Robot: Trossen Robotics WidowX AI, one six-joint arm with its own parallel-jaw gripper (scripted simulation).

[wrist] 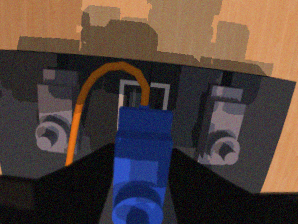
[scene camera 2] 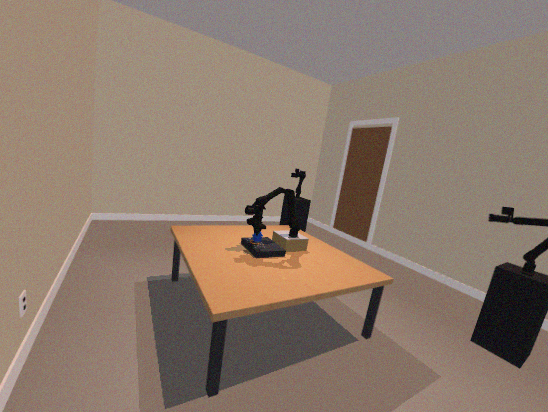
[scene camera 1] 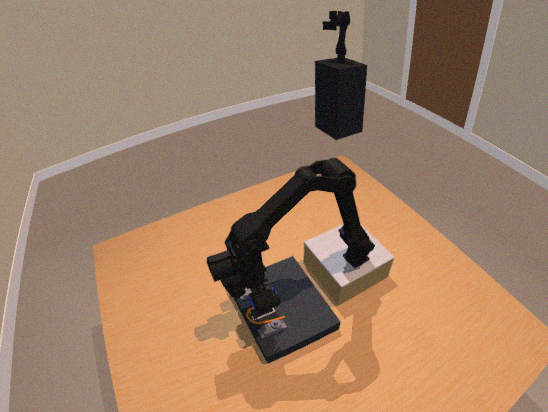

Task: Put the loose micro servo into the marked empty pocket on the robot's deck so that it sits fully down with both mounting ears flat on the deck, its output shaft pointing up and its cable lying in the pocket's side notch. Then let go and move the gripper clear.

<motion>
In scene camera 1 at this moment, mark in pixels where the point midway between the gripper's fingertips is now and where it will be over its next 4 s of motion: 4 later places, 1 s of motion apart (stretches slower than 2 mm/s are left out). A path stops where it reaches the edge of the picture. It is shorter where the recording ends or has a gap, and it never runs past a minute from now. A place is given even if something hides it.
The gripper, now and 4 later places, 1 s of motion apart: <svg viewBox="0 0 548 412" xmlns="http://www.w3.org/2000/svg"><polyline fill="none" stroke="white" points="257,297 255,302 255,305 255,308 257,310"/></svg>
</motion>
